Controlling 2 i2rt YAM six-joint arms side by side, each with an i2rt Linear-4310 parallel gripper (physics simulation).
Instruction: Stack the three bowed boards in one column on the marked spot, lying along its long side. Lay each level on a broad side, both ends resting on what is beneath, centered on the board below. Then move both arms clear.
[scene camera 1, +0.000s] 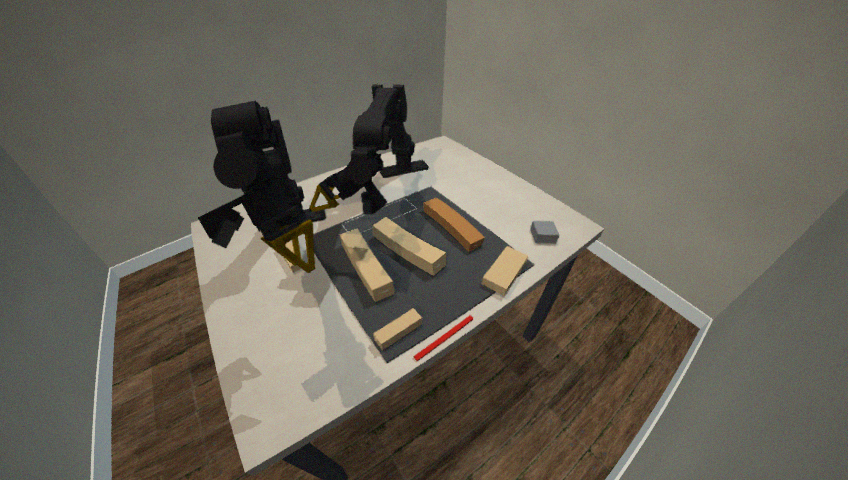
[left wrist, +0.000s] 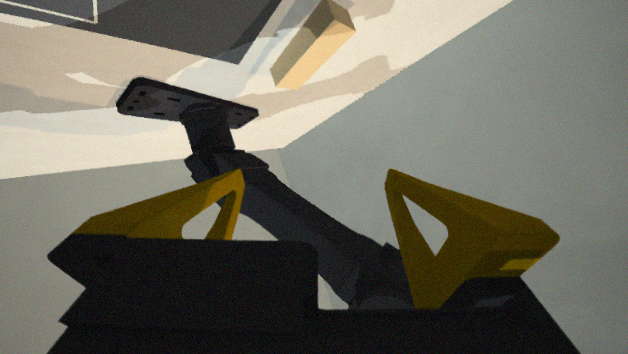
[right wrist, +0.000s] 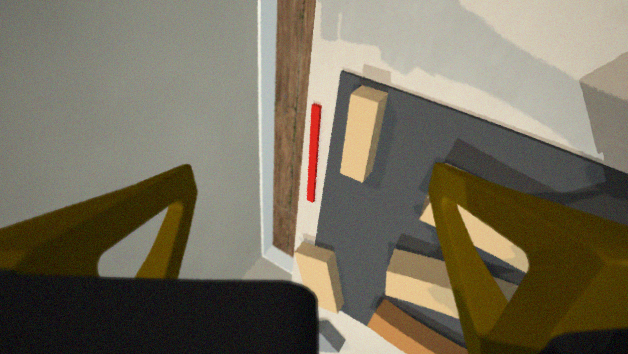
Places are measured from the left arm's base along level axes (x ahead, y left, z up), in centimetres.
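Pixels of known places: left gripper, between the fingertips: (scene camera 1: 319, 204) (left wrist: 314, 176); right gripper, between the fingertips: (scene camera 1: 304, 267) (right wrist: 312, 177); left arm's base, origin of its link: (scene camera 1: 403, 169); right arm's base, origin of its link: (left wrist: 201, 108).
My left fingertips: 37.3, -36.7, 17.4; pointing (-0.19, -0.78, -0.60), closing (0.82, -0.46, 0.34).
Observation:
Ahead of a thing's pixels: the offset from my left fingertips to its top centre, as dx, dy, dz. Level surfaces: height alone.
Three long boards lie apart on the dark mat: an orange one @[+4.5, +38.1, -12.4] (scene camera 1: 453, 223) (right wrist: 412, 334), a tan one @[+9.5, +21.4, -11.5] (scene camera 1: 409, 245) (right wrist: 417, 287) in the middle, and another tan one @[+11.8, +8.1, -11.6] (scene camera 1: 367, 265) (right wrist: 490, 240), partly hidden by a finger in the right wrist view. The orange one looks visibly bowed. The white outlined spot (scene camera 1: 411, 203) (left wrist: 95, 12) is at the mat's back edge, partly covered from view. My left gripper (scene camera 1: 328, 193) (left wrist: 314, 176) is open and empty, raised behind the mat. My right gripper (scene camera 1: 300, 252) (right wrist: 312, 177) is open and empty, above the table left of the mat.
On the mat @[dz -16.8] (scene camera 1: 440, 291) (left wrist: 210, 35) (right wrist: 400, 200) lie a short tan block @[+33.8, +9.9, -13.8] (scene camera 1: 397, 328) (right wrist: 362, 135) and a wider block @[+27.5, +43.4, -13.9] (scene camera 1: 504, 270) (right wrist: 320, 277) at its edge. A red bar @[+39.0, +19.5, -16.8] (scene camera 1: 443, 337) (right wrist: 314, 152), grey block @[+18.6, +64.6, -13.8] (scene camera 1: 544, 231) (right wrist: 331, 336) and another tan block @[-1.3, -12.0, -14.6] (left wrist: 314, 50) lie on the table.

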